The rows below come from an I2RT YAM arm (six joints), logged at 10 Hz.
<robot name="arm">
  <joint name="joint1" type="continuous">
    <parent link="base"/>
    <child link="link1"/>
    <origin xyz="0 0 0.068"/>
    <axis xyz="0 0 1"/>
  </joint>
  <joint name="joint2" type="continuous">
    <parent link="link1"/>
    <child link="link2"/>
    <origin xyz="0.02 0.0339 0.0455" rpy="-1.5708 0 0"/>
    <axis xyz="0 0 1"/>
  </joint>
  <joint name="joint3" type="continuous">
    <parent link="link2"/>
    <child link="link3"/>
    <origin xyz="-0.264 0 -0.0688" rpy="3.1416 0 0"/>
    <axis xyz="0 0 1"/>
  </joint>
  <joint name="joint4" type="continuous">
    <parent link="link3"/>
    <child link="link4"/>
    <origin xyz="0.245 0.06 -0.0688"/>
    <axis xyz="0 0 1"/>
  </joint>
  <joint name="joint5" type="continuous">
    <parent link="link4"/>
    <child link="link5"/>
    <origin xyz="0.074 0.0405 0.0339" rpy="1.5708 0 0"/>
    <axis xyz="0 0 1"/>
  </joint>
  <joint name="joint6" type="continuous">
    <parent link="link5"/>
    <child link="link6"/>
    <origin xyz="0.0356 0 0.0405" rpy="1.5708 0 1.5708"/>
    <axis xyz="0 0 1"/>
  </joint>
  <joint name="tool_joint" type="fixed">
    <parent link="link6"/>
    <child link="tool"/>
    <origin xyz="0 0 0" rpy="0 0 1.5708"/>
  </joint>
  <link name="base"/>
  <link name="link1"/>
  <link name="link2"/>
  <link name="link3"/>
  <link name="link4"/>
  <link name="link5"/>
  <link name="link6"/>
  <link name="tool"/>
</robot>
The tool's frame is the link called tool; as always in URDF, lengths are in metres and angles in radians. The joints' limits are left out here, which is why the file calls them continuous.
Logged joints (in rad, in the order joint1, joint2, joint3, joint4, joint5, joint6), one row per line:
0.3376, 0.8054, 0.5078, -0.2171, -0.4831, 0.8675
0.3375, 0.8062, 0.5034, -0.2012, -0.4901, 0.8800
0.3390, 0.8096, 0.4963, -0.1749, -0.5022, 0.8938
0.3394, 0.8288, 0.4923, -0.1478, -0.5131, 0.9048
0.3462, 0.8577, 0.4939, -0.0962, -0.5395, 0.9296
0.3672, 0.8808, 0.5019, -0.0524, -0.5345, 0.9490
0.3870, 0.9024, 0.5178, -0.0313, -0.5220, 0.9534
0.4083, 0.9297, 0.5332, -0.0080, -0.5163, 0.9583
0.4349, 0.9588, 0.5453, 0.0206, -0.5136, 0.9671
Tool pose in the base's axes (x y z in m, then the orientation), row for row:
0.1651, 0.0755, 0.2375, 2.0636, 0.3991, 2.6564
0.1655, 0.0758, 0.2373, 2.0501, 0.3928, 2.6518
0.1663, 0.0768, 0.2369, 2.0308, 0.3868, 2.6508
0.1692, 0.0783, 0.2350, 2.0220, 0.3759, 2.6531
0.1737, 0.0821, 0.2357, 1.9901, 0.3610, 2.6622
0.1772, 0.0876, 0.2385, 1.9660, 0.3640, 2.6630
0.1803, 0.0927, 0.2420, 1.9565, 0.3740, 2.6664
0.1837, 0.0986, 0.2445, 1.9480, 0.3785, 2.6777
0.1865, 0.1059, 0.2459, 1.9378, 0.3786, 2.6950
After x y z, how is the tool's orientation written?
As angles about the fixed x, y, z axes (roll, pitch, yaw), in radians.
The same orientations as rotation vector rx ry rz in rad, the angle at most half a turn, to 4 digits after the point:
0.2762, 2.2481, 1.1962
0.2808, 2.2406, 1.2126
0.2790, 2.2301, 1.2369
0.2817, 2.2303, 1.2547
0.2716, 2.2188, 1.3035
0.2592, 2.2006, 1.3278
0.2439, 2.1906, 1.3333
0.2250, 2.1869, 1.3456
0.2027, 2.1861, 1.3658

